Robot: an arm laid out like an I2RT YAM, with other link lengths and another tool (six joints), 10 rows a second.
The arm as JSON. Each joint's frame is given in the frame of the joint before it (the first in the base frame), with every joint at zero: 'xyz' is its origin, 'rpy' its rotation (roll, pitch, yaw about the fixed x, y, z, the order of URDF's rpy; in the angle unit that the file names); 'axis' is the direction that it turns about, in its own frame. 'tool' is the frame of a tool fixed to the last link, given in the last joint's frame.
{
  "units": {
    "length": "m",
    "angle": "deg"
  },
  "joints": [
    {
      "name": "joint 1",
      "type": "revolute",
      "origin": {
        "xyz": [
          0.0,
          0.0,
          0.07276
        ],
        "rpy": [
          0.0,
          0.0,
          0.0
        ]
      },
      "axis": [
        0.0,
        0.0,
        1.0
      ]
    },
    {
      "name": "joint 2",
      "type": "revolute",
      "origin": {
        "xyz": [
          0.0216,
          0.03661,
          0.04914
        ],
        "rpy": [
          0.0,
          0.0,
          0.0
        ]
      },
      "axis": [
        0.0,
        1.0,
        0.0
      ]
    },
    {
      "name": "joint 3",
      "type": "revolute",
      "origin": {
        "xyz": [
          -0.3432,
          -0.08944,
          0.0
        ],
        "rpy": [
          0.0,
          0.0,
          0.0
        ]
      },
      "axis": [
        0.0,
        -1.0,
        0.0
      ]
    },
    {
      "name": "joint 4",
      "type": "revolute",
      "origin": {
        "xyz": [
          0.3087,
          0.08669,
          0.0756
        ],
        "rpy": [
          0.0,
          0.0,
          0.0
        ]
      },
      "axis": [
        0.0,
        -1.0,
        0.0
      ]
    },
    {
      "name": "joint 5",
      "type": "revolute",
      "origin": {
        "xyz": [
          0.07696,
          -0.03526,
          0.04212
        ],
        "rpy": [
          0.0,
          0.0,
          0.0
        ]
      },
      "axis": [
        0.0,
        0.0,
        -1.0
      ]
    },
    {
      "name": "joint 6",
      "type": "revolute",
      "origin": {
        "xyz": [
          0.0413,
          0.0,
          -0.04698
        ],
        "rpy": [
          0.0,
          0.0,
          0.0
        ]
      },
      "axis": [
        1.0,
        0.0,
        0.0
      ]
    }
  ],
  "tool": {
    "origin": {
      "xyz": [
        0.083,
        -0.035,
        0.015
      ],
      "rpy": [
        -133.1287,
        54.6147,
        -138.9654
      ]
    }
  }
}
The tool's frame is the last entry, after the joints.
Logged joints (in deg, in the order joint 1, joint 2, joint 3, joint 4, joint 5, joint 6), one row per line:
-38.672, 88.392, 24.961, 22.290, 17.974, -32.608
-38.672, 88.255, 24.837, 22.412, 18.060, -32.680
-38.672, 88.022, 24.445, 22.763, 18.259, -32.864
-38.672, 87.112, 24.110, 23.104, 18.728, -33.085
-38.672, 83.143, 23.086, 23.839, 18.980, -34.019
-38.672, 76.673, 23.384, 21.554, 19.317, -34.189
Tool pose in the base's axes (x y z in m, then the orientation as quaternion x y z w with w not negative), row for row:
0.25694, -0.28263, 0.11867, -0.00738, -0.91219, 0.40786, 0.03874
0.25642, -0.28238, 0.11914, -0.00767, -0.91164, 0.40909, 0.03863
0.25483, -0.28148, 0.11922, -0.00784, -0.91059, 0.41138, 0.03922
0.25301, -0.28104, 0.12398, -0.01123, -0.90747, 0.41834, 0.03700
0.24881, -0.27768, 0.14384, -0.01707, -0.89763, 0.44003, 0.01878
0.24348, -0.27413, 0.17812, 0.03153, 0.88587, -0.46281, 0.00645
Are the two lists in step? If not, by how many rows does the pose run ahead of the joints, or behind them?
They are in step.
